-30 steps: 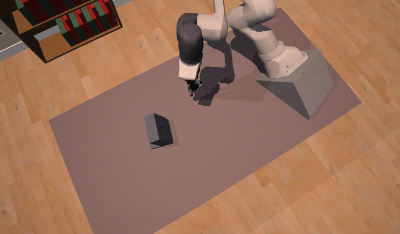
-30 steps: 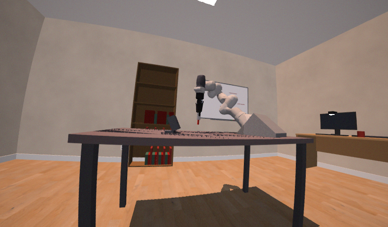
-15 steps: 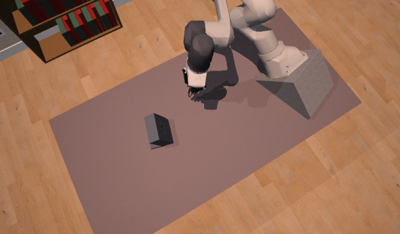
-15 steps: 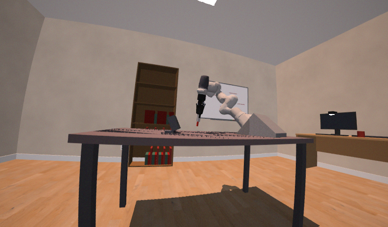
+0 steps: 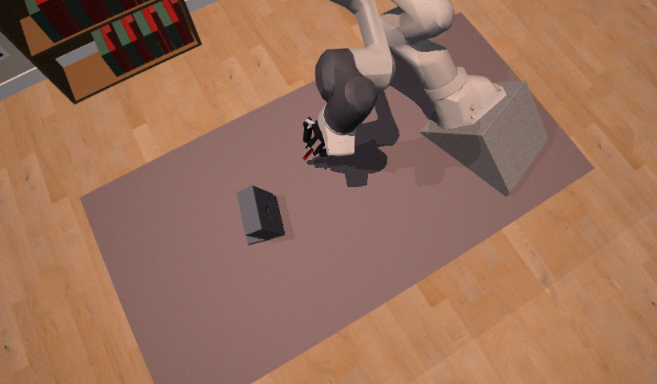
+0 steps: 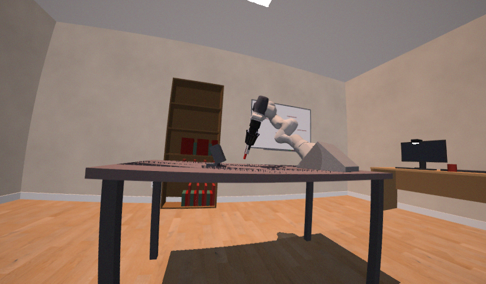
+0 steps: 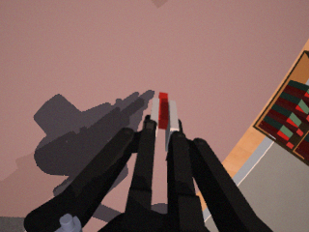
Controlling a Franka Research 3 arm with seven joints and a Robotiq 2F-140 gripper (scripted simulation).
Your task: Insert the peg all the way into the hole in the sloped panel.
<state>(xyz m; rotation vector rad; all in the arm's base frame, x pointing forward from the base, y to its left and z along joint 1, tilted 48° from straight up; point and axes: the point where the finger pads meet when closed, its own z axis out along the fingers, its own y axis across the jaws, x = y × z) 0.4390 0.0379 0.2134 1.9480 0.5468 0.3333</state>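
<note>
Right now the red peg is 3 cm below my hand, 1 cm to the right of it and 1 cm ahead of it.
</note>
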